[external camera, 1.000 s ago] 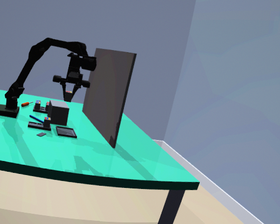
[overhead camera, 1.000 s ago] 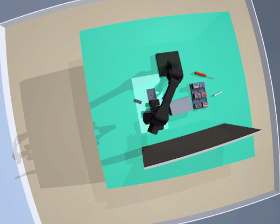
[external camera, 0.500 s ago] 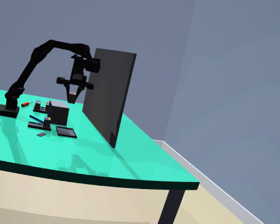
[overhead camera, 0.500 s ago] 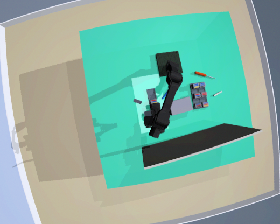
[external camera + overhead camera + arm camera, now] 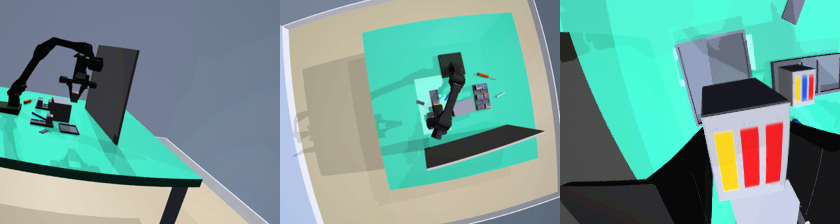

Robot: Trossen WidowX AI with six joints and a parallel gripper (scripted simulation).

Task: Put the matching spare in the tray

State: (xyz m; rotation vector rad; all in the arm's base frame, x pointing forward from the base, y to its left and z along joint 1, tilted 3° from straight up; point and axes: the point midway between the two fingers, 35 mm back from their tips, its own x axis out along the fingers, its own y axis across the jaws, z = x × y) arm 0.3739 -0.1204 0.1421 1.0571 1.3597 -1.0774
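The flat tray lies 15 cm below my gripper tip. The rest, counted from my gripper tip: spare block (2 cm above); then grey box (20 cm to the left, 11 cm below, 9 cm behind); then blue pen (19 cm behind, 15 cm below, 10 cm to the left).
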